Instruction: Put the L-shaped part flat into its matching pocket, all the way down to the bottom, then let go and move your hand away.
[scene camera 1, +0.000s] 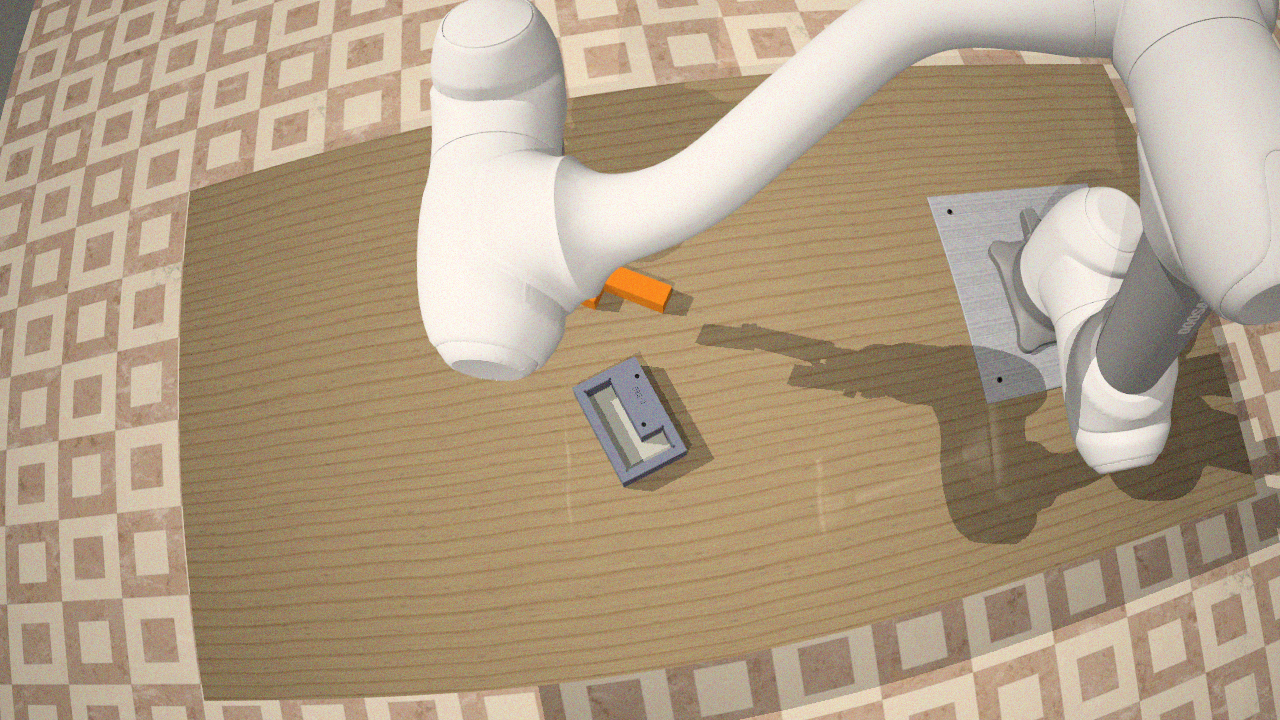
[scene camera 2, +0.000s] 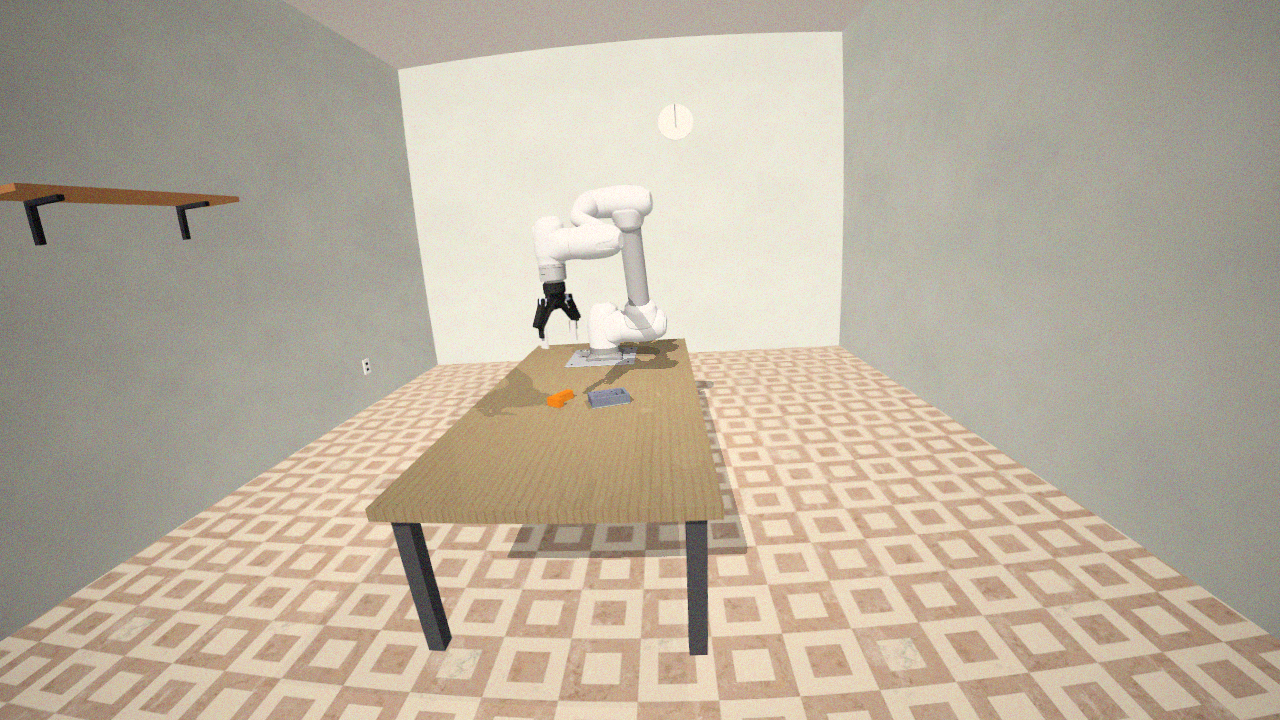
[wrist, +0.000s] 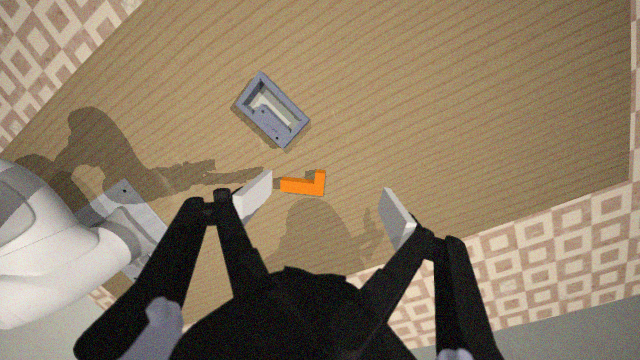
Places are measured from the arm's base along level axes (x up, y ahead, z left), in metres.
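Pixels of known places: gripper, fingertip midpoint: (scene camera 2: 560, 344) (wrist: 325, 190); arm's base, origin of the base link: (scene camera 1: 1048, 290) (scene camera 2: 605, 356) (wrist: 127, 236).
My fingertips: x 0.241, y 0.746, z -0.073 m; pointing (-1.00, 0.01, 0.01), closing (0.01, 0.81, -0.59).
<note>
For each thing: its top centre in the pictures, then the offset to it from my fingertips. Level surfaces: height alone.
- orange L-shaped part, middle of its top: (scene camera 1: 624, 290) (wrist: 302, 182) (scene camera 2: 562, 394) dx -0.215, dy -0.094, dz -0.030 m
- blue-grey block, middle of its top: (scene camera 1: 629, 418) (wrist: 271, 112) (scene camera 2: 608, 392) dx -0.208, dy -0.067, dz +0.144 m
- wooden table, its level: dx -0.245 m
The orange L-shaped part (scene camera 1: 639, 289) (scene camera 2: 559, 398) (wrist: 303, 186) lies on the table beside the pocket block, apart from it. In scene camera 1 the arm hides some of it. The blue-grey block (scene camera 1: 650, 391) (scene camera 2: 609, 398) (wrist: 274, 128) lies on the table with its L-shaped pocket facing up; the pocket is empty, with a pale floor. My gripper (scene camera 2: 559, 340) (wrist: 325, 190) is open, with nothing between its white fingertips. It hangs high above the table, and in the wrist view the part shows between and below the fingertips. The arm hides the gripper in scene camera 1.
The wooden table (scene camera 1: 375, 537) (scene camera 2: 554, 474) (wrist: 475, 100) carries the arm's metal base plate (scene camera 1: 962, 268) (scene camera 2: 577, 360) at one end. The arm's shadow falls across the table. A wall shelf (scene camera 2: 116, 194) is at the left in scene camera 2.
</note>
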